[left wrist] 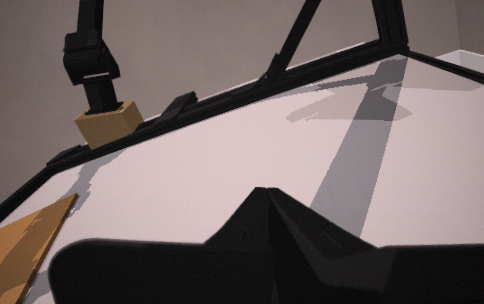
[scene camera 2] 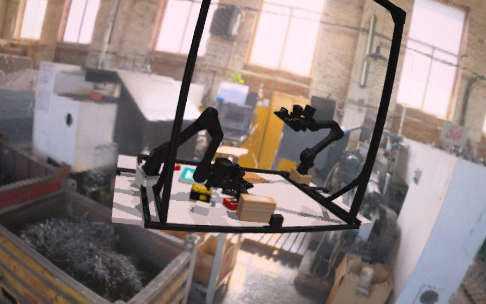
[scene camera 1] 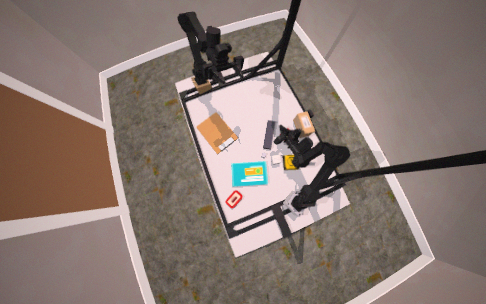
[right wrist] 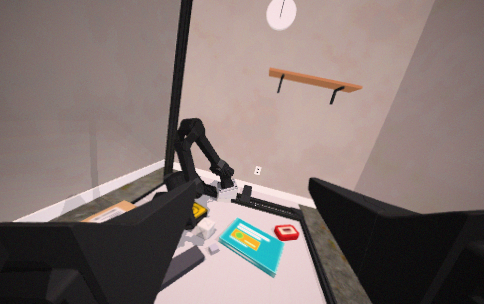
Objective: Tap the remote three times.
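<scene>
The remote, a long dark grey bar (scene camera 1: 269,135) (right wrist: 182,266), lies flat on the table, partly hidden by a finger in the right wrist view. It does not show in the left wrist view. My left gripper (scene camera 1: 280,132) (scene camera 2: 248,187) (left wrist: 264,199) is shut and empty, its fingertips together. It is low over the table, just right of the remote in scene camera 1; the exact height and gap are hard to tell. My right gripper (scene camera 1: 232,78) (scene camera 2: 280,114) (right wrist: 252,184) is open and empty, raised near its own arm's base, far from the remote.
A cardboard box (scene camera 1: 304,123) (scene camera 2: 256,208) and a red block (scene camera 2: 230,203) are close to the left gripper. A yellow box (scene camera 1: 290,162) and white cube (right wrist: 205,228) lie beneath the left arm. A teal book (right wrist: 270,257), red item (right wrist: 286,239) and orange folder (scene camera 1: 215,129) lie farther off.
</scene>
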